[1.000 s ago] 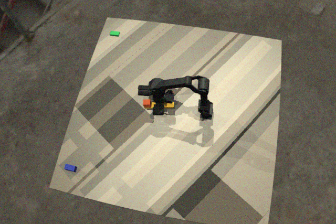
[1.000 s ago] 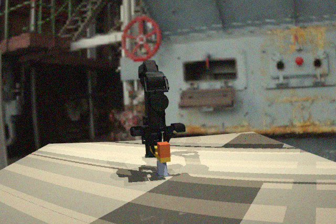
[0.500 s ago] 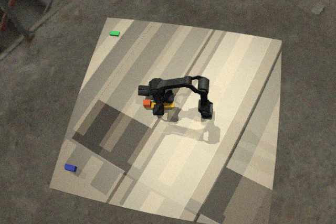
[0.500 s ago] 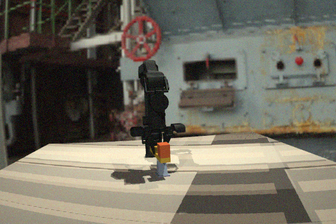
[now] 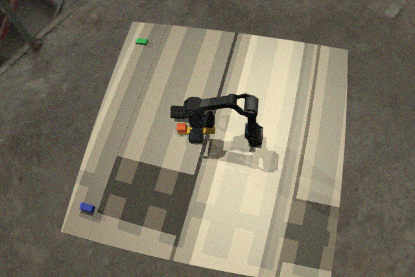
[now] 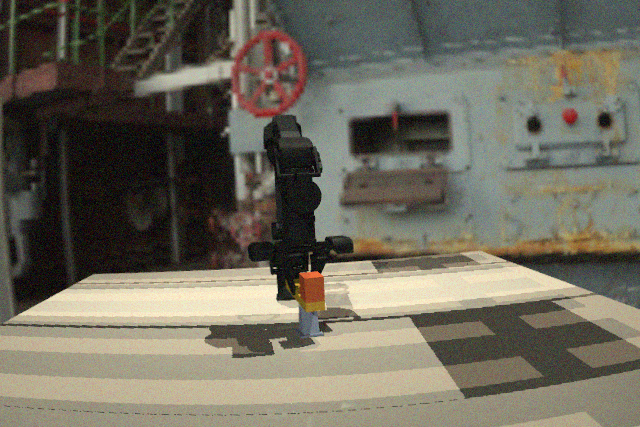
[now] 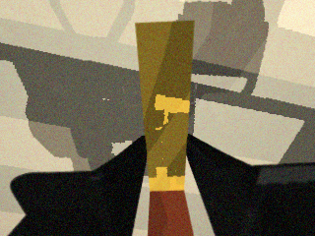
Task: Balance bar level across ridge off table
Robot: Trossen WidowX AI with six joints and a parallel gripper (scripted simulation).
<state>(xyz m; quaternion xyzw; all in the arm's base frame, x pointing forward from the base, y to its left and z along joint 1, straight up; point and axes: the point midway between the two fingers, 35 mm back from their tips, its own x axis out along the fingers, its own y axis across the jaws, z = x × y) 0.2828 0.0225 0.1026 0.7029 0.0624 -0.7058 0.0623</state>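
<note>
Now: the small grey-blue ridge 30 mm ahead of my gripper tip, 10 mm to the left of it and 10 mm below it. The rest, counted from my gripper tip: green block: 520 mm to the right, 460 mm ahead, 60 mm below; blue block: 480 mm to the left, 460 mm ahead, 50 mm below.
</note>
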